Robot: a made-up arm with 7 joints. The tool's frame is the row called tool.
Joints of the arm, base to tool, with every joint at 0 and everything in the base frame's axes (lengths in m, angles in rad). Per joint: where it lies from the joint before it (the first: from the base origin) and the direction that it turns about. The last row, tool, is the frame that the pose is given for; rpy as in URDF.
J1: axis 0 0.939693 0.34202 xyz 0.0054 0.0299 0.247
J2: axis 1 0 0 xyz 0.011 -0.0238 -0.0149
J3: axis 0 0 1 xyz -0.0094 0.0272 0.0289
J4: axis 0 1 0 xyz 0.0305 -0.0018 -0.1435
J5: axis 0 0 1 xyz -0.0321 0.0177 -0.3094
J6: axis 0 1 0 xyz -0.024 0.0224 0.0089
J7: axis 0 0 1 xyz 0.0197 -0.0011 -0.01
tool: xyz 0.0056 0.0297 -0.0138 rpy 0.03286 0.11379 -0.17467
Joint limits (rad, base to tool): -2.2..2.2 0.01..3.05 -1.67..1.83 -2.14..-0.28 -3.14..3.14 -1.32..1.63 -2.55..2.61
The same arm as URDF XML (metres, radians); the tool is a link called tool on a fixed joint. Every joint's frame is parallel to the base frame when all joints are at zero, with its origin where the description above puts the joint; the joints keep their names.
<robot name="arm">
<link name="base_link"/>
<link name="link1"/>
<link name="link2"/>
<link name="link3"/>
<link name="link4"/>
<link name="link5"/>
<link name="link6"/>
<link name="link7"/>
<link name="tool"/>
<joint name="J1" type="revolute"><parent link="base_link"/><child link="link1"/><origin xyz="0.0054 0.0299 0.247"/><axis xyz="0 0.9397 0.342"/><limit lower="-2.2" upper="2.2"/></joint>
<joint name="J2" type="revolute"><parent link="link1"/><child link="link2"/><origin xyz="0.011 -0.0238 -0.0149"/><axis xyz="1 0 0"/><limit lower="0.01" upper="3.05"/></joint>
<joint name="J3" type="revolute"><parent link="link2"/><child link="link3"/><origin xyz="-0.0094 0.0272 0.0289"/><axis xyz="0 0 1"/><limit lower="-1.67" upper="1.83"/></joint>
<joint name="J4" type="revolute"><parent link="link3"/><child link="link4"/><origin xyz="0.0305 -0.0018 -0.1435"/><axis xyz="0 1 0"/><limit lower="-2.14" upper="-0.28"/></joint>
<joint name="J5" type="revolute"><parent link="link4"/><child link="link5"/><origin xyz="-0.0321 0.0177 -0.3094"/><axis xyz="0 0 1"/><limit lower="-3.14" upper="3.14"/></joint>
<joint name="J6" type="revolute"><parent link="link5"/><child link="link6"/><origin xyz="-0.024 0.0224 0.0089"/><axis xyz="0 1 0"/><limit lower="-1.32" upper="1.63"/></joint>
<joint name="J7" type="revolute"><parent link="link6"/><child link="link7"/><origin xyz="0.0197 -0.0011 -0.01"/><axis xyz="0 0 1"/><limit lower="-2.55" upper="2.61"/></joint>
<joint name="tool_joint" type="fixed"><parent link="link7"/><child link="tool"/><origin xyz="0.0056 0.0297 -0.0138" rpy="0.0329 0.1138 -0.1747"/></joint>
</robot>

